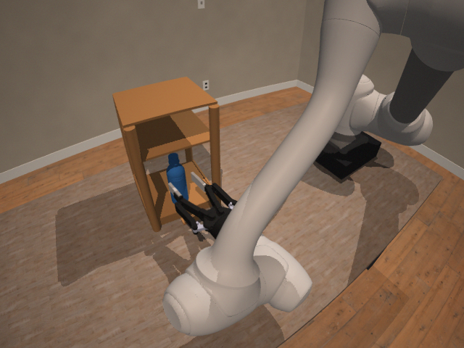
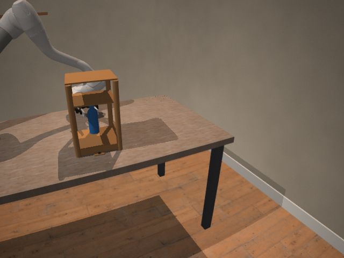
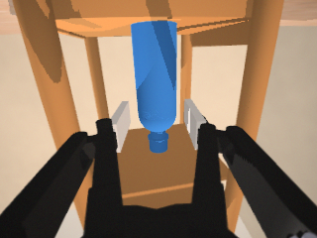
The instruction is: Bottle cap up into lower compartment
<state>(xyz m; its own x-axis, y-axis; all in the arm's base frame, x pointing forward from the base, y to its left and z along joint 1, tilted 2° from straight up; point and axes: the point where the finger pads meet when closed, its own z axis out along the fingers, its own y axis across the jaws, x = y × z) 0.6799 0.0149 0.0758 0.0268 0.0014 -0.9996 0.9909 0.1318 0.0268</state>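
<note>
The blue bottle is 10 mm ahead of my hand, 60 mm to the right of it and 10 mm above it. Also, from my hand: orange shelving unit (10 mm ahead, 120 mm to the right, 50 mm above).
</note>
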